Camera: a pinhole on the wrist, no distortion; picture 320 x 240 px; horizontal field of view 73.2 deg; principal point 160.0 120.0 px. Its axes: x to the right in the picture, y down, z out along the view. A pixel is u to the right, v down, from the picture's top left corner.
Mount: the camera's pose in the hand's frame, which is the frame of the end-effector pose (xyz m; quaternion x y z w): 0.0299 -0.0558 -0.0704 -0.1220 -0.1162 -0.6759 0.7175
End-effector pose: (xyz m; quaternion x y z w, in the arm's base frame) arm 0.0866 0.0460 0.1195 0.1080 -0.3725 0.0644 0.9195
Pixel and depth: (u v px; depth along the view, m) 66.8 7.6 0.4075
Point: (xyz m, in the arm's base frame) -0.2721 0.2008 0.2007
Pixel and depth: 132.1 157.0 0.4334
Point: -0.0845 0.1119 0.4340
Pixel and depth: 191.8 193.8 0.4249
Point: -0.0269 0.0002 0.4929
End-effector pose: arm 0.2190 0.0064 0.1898 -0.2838 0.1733 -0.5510 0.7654
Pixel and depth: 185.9 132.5 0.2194
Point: 0.3122 -0.0011 0.3093
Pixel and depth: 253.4 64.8 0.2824
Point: 0.2840 0.0790 0.4243
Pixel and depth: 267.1 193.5 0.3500
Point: 0.3821 -0.0888 0.5033
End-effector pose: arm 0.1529 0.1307 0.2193 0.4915 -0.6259 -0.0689 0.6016
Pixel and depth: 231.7 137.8 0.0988
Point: 0.1621 0.0588 0.2014
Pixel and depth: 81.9 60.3 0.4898
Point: -0.2882 0.1783 0.2302
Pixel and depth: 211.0 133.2 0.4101
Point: -0.1154 -0.0919 0.1611
